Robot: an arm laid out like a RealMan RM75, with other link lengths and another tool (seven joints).
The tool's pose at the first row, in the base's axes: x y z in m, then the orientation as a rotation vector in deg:
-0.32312, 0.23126, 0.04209, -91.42, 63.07, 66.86
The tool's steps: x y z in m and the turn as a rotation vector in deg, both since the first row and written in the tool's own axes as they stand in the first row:
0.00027, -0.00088, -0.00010, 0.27, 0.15, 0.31
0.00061, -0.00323, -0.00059, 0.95, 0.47, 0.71
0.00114, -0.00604, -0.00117, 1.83, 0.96, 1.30
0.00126, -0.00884, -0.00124, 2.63, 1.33, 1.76
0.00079, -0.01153, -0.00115, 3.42, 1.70, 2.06
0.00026, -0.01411, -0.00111, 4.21, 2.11, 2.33
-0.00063, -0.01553, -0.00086, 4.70, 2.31, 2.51
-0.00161, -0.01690, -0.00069, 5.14, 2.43, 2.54
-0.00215, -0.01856, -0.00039, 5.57, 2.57, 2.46
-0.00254, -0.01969, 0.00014, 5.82, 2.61, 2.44
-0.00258, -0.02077, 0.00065, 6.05, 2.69, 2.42
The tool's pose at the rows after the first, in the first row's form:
-0.32221, 0.23134, 0.04196, -91.21, 63.56, 66.77
-0.31978, 0.23140, 0.04204, -90.77, 64.42, 66.32
-0.31687, 0.23147, 0.04202, -90.22, 65.64, 65.73
-0.31414, 0.23208, 0.04229, -89.70, 66.62, 65.19
-0.31167, 0.23292, 0.04308, -89.24, 67.45, 64.56
-0.30930, 0.23369, 0.04393, -88.81, 68.27, 63.87
-0.30815, 0.23443, 0.04493, -88.51, 68.75, 63.49
-0.30704, 0.23510, 0.04602, -88.24, 69.03, 63.11
-0.30561, 0.23589, 0.04671, -88.03, 69.21, 62.65
-0.30471, 0.23674, 0.04713, -87.87, 69.31, 62.42
-0.30380, 0.23750, 0.04721, -87.76, 69.44, 62.19

